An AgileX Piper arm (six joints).
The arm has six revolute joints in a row. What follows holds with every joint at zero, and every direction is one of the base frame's.
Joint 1 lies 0.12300 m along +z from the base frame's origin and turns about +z.
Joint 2 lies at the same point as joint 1 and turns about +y.
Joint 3 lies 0.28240 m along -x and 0.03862 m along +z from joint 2 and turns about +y.
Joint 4 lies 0.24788 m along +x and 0.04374 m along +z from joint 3 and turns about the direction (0.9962, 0, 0.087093).
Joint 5 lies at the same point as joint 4 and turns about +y.
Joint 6 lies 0.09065 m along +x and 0.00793 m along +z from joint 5 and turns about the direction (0.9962, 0, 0.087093).
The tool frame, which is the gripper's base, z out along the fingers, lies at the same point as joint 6; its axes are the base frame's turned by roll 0.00, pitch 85.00 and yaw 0.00 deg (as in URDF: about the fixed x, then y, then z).
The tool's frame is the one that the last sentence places.
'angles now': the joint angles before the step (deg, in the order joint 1, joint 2, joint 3, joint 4, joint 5, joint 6). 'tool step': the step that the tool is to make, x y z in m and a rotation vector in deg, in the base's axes. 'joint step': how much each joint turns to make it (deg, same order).
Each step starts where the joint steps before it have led.
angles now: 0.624, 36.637, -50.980, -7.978, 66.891, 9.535
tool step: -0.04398, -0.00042, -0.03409, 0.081, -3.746, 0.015
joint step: 0.007, -13.488, 9.742, 0.037, 0.001, 0.007
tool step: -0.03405, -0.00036, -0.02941, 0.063, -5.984, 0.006
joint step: -0.010, -13.029, 7.094, 0.008, -0.051, -0.009
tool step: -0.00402, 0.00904, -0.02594, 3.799, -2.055, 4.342
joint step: -0.002, -5.604, 5.943, 6.211, -2.593, -1.944
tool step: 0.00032, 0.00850, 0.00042, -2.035, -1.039, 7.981
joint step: 0.006, -0.192, 0.166, 5.973, -0.816, -8.912
